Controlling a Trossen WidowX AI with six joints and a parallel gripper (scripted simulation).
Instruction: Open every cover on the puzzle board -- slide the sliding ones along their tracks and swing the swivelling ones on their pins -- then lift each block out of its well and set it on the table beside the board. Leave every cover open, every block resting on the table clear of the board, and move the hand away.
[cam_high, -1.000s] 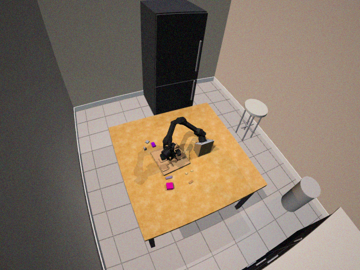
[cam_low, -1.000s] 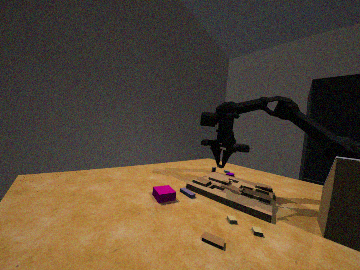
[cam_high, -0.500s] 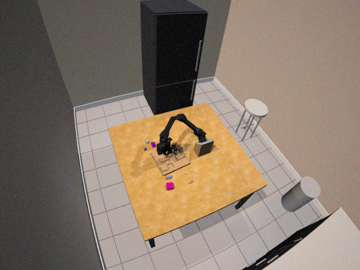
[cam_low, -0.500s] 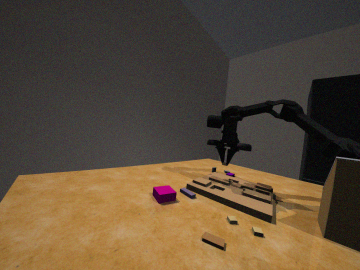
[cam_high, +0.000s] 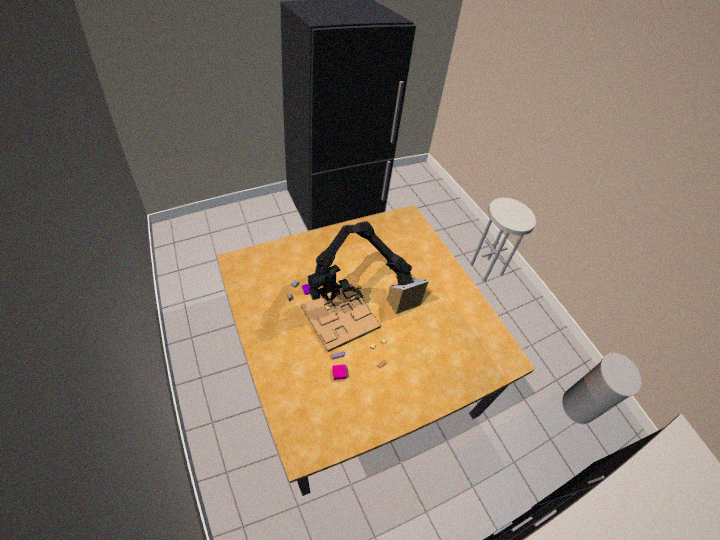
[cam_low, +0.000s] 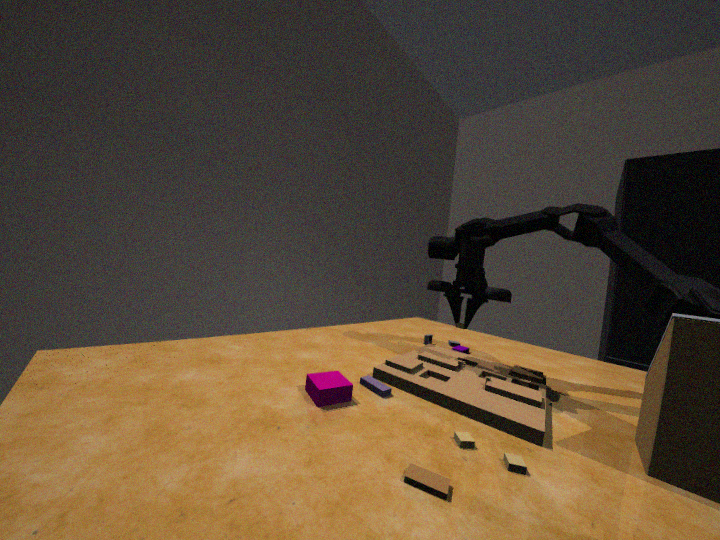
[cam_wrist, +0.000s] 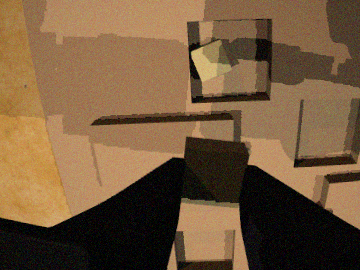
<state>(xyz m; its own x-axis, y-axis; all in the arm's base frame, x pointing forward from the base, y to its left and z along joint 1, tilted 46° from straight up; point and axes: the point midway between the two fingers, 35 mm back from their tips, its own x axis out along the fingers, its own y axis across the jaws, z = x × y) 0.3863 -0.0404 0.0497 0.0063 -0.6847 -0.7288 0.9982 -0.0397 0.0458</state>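
Now: gripper tip 6 cm short of the purple block, 18 cm to the left of it and 10 cm above it. Round my gripper tip: magenta block (8 cm ahead, 33 cm to the left, 10 cm below); then lavender block (5 cm ahead, 24 cm to the left, 11 cm below).
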